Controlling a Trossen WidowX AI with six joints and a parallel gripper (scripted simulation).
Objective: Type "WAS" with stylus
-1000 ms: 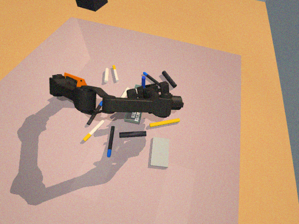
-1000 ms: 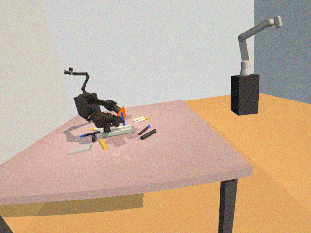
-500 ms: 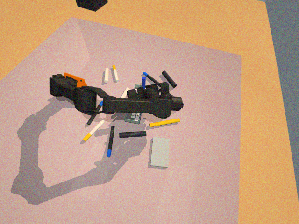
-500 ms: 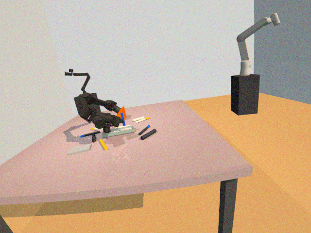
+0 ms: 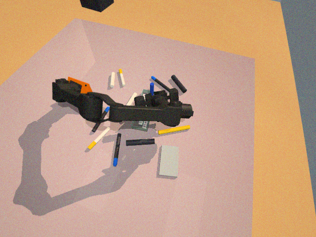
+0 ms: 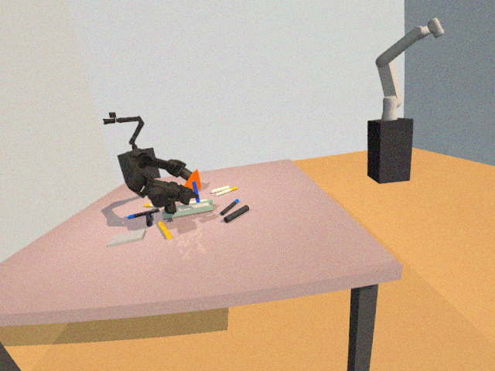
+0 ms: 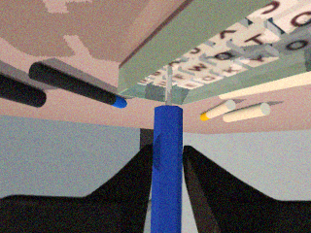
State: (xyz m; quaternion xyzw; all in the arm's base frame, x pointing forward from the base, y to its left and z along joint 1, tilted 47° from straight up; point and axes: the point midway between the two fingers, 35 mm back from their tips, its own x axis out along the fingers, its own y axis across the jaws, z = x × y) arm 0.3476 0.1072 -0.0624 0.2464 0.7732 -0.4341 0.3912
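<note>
The blue stylus is 10 mm below my gripper tip. The rest, counted from my gripper tip: yellow pen (160 mm ahead, 90 mm to the right, 60 mm below); grey block (200 mm ahead, 230 mm to the right, 70 mm below).
</note>
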